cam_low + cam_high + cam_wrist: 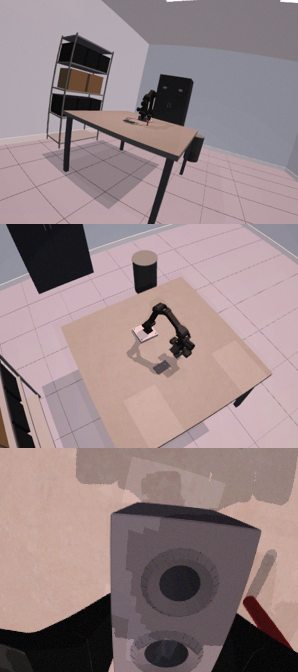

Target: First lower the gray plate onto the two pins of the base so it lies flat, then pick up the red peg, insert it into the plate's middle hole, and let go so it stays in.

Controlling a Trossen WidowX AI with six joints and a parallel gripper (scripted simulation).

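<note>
Now: the dark base 20 mm behind my gripper tip, 160 mm to the right of it and 60 mm below it. The rest, counted from my gripper tip: red peg 90 mm behind, 40 mm to the left, 20 mm below; gray plate 30 mm above.
</note>
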